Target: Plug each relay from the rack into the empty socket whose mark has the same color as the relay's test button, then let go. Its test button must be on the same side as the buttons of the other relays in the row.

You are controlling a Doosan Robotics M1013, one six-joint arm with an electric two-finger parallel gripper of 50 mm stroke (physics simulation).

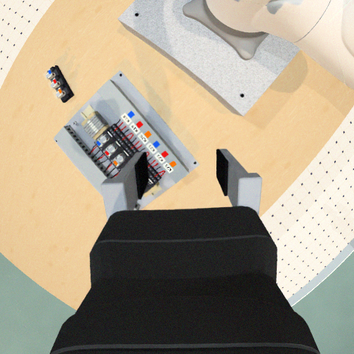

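Observation:
The black rack (68, 95) at the upper left holds three clear relays, with blue (50, 74), red (55, 83) and orange (61, 93) test buttons. The grey panel (181, 155) carries a row of sockets. Three relays sit in its upper-left part: blue-button (103, 138), red-button (111, 149) and orange-button (119, 159), their buttons toward the lower-left side. The marks run blue, red, orange, blue (156, 144), red (164, 154), orange (173, 164). My gripper (181, 164) is open and empty, high above the panel's right side. Its left finger hides part of the lower-right sockets.
A grey slotted duct (80, 143) runs along the panel's lower-left side. A beige block (92, 123) stands at the row's upper end. The speckled base plate (210, 70) with the robot's pale base lies at the upper right, on the wooden table (40, 175).

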